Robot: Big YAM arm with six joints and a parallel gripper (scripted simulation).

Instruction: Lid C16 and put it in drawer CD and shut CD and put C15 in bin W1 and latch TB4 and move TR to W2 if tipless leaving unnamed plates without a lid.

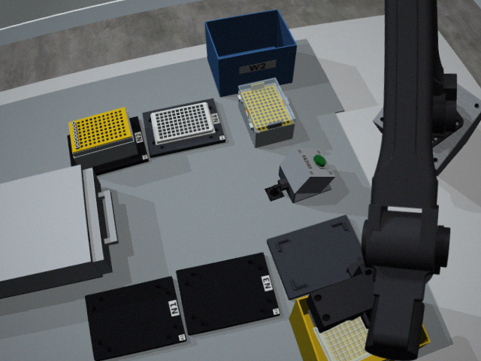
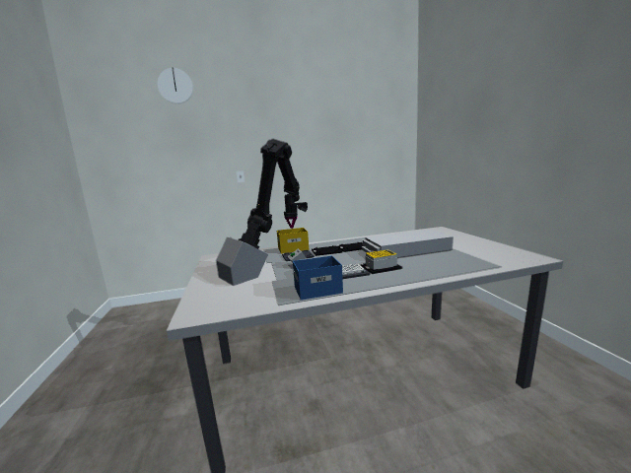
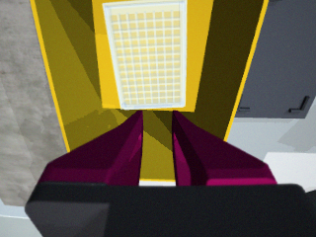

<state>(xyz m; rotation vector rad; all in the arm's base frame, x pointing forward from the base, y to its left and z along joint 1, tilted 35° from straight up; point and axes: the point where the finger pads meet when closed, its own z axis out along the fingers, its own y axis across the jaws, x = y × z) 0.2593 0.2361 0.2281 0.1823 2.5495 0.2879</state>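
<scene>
Right now the green DONE key is 30 cm to the right of my hand, 10 cm behind it and 8 cm below it. Round my hand: nest N3: 16 cm ahead, 15 cm to the right, 14 cm below; lid park: 15 cm to the right, 14 cm below, 2 cm behind; yellow bin W1: 11 cm below, 1 cm to the left.
</scene>
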